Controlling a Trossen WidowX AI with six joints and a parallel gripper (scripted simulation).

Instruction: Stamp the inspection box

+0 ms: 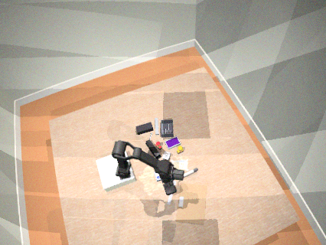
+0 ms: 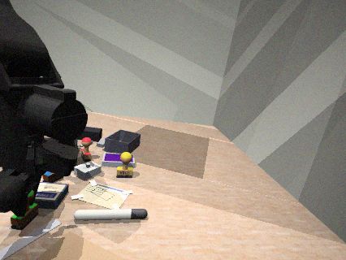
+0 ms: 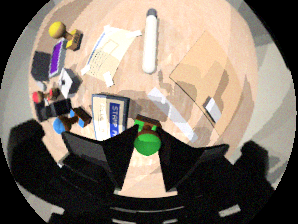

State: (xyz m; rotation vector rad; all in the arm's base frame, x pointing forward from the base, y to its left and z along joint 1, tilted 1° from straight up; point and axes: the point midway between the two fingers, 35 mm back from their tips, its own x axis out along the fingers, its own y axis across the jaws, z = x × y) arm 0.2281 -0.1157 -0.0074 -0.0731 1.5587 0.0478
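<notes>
My gripper tip is 250 mm to the right of the purple ink pad, 110 mm short of it and 20 mm above it. From my gripper tip the other things lie so: green-knobbed stamp: right at my gripper tip; then ruler: 60 mm to the right, 20 mm below, 10 mm ahead; then blue-and-white tin: 60 mm to the left, 10 mm below, 10 mm behind.
</notes>
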